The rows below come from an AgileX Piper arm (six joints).
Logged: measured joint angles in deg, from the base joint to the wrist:
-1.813 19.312 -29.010 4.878 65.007 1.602
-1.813 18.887 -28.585 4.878 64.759 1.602
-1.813 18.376 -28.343 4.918 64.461 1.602
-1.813 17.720 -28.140 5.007 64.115 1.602
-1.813 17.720 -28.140 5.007 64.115 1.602
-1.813 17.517 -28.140 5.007 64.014 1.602
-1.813 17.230 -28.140 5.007 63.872 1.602
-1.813 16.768 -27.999 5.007 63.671 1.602
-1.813 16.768 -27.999 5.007 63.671 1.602
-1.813 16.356 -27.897 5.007 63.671 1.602
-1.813 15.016 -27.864 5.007 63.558 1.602
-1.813 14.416 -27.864 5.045 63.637 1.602
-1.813 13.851 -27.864 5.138 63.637 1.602
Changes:
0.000 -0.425 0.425 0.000 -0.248 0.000
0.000 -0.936 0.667 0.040 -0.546 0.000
0.000 -1.592 0.870 0.129 -0.892 0.000
0.000 -1.592 0.870 0.129 -0.892 0.000
0.000 -1.795 0.870 0.129 -0.993 0.000
0.000 -2.082 0.870 0.129 -1.135 0.000
0.000 -2.544 1.011 0.129 -1.336 0.000
0.000 -2.544 1.011 0.129 -1.336 0.000
0.000 -2.956 1.113 0.129 -1.336 0.000
0.000 -4.296 1.146 0.129 -1.449 0.000
0.000 -4.896 1.146 0.167 -1.370 0.000
0.000 -5.461 1.146 0.260 -1.370 0.000

